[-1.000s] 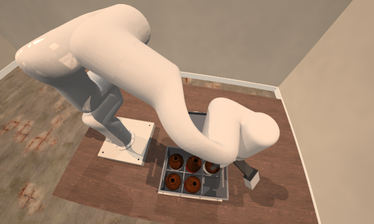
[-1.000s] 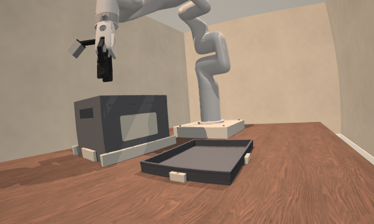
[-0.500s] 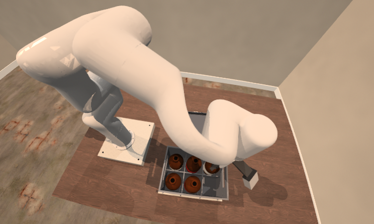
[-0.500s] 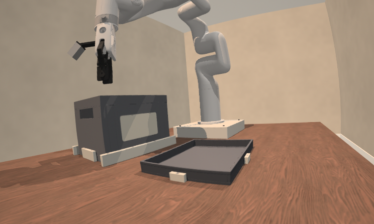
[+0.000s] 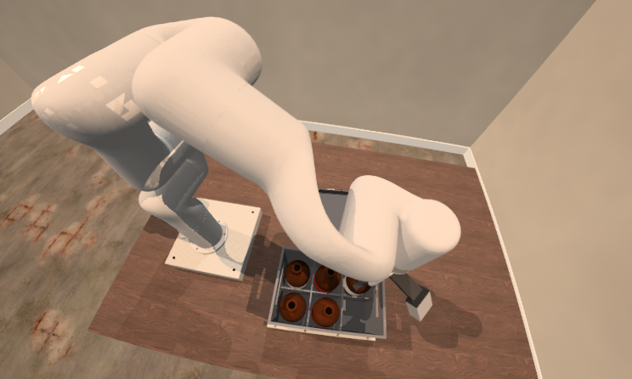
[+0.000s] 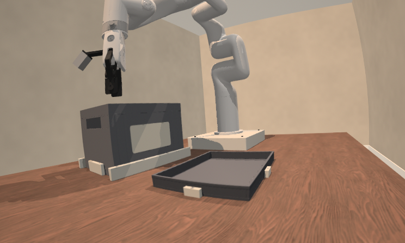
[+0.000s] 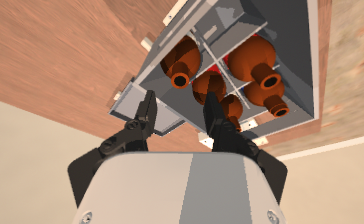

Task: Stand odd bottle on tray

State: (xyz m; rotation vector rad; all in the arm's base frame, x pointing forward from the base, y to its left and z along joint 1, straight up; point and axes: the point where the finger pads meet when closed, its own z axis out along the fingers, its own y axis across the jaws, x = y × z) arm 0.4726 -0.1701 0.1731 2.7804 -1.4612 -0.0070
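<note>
Now: the brown bottle 13 cm below my hand, 9 cm behind it and 1 cm to the left of it. Round my hand: dark tray: 26 cm to the left, 21 cm below, 5 cm behind; dark grey crate: 14 cm below, 10 cm behind, 3 cm to the right.
</note>
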